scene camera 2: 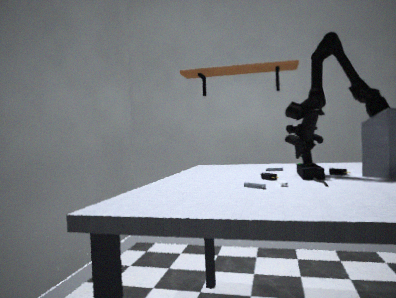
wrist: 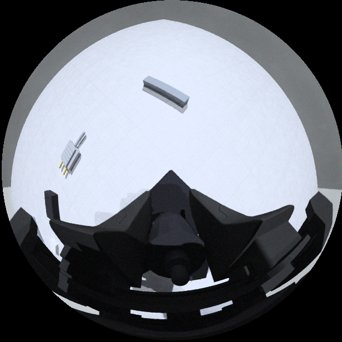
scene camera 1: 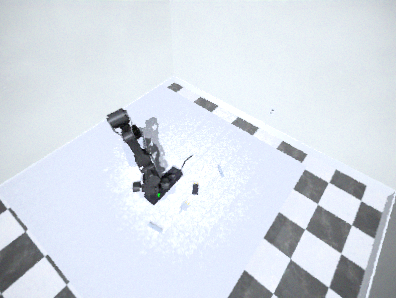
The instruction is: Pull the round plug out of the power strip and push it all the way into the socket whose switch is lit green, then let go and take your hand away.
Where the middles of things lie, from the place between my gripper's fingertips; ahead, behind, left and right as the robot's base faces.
Right now the round black plug [wrist: 174,250] is 3 cm to the left of my hand, 2 cm behind it and 1 cm above it. The rest, counted from my hand: black power strip [wrist: 170,194] (19 cm to the left, 4 cm below, 1 cm behind).
